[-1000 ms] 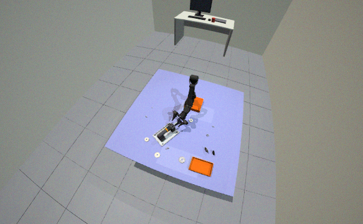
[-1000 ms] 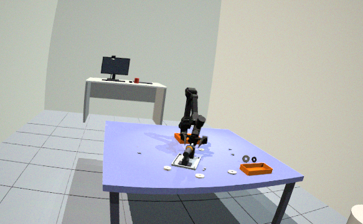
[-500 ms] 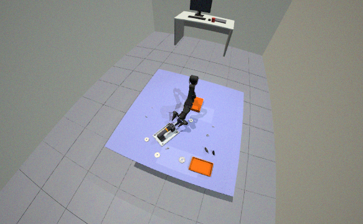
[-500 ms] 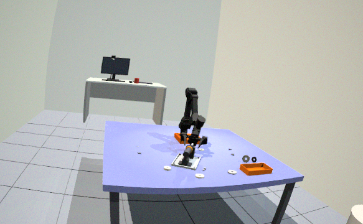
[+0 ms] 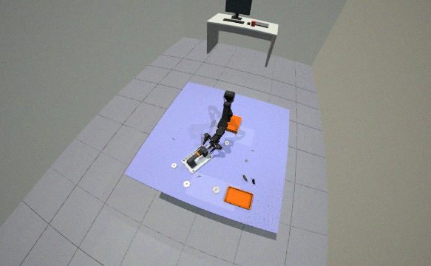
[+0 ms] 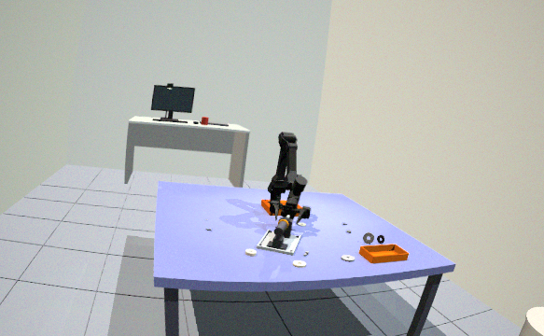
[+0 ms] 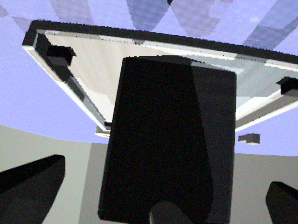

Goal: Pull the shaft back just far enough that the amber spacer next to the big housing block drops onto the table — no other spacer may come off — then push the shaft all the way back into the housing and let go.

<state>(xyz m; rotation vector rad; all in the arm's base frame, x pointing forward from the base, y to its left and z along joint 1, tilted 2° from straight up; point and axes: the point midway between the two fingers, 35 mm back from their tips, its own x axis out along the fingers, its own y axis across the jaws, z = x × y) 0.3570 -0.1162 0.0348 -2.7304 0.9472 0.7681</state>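
The thin grey shaft is 4 cm ahead of my gripper tip, 3 cm to the right of it and 2 cm above it. Also, from my gripper tip: orange tray: 35 cm ahead, 32 cm to the left, 5 cm below.
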